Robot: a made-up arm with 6 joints.
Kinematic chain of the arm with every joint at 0, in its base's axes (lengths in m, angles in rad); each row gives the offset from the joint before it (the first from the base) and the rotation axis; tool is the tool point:
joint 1: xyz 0 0 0.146 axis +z
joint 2: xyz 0 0.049 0 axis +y
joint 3: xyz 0 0 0.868 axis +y
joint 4: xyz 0 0 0.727 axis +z
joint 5: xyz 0 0 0 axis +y
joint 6: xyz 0 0 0.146 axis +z
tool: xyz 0 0 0
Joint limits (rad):
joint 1: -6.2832..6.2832
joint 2: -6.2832..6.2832
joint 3: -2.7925..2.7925
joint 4: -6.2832..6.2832
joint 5: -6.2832..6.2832
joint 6: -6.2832..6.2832
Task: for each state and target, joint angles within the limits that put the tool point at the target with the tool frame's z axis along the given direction. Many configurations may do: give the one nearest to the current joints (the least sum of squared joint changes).
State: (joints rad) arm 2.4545 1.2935 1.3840 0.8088 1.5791 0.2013
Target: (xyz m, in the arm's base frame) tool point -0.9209 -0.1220 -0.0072 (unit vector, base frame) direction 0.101 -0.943 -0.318
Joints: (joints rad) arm 3.0725 0.8609 1.8910 1.2851 1.3376 0.2013
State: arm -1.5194 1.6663 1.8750 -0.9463 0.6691 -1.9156
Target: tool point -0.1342 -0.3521 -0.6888 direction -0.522 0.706 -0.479
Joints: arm -1.8045 1.7518 1.9685 -1.2652 0.7808 -1.9156
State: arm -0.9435 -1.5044 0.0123 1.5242 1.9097 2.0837
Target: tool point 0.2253 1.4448 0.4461 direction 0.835 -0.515 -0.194
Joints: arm -1.6065 -1.5563 0.4350 1.5287 2.1187 2.0837
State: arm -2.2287 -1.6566 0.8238 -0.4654 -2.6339 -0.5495
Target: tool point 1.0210 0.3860 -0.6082 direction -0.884 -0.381 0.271
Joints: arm -2.7352 -2.5140 0.8174 0.0033 -3.2903 -0.5495
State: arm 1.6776 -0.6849 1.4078 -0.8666 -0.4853 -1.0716
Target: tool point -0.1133 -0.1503 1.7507 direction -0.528 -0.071 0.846
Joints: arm 1.6636 -0.4281 0.7419 -1.0838 -0.6466 -1.0716
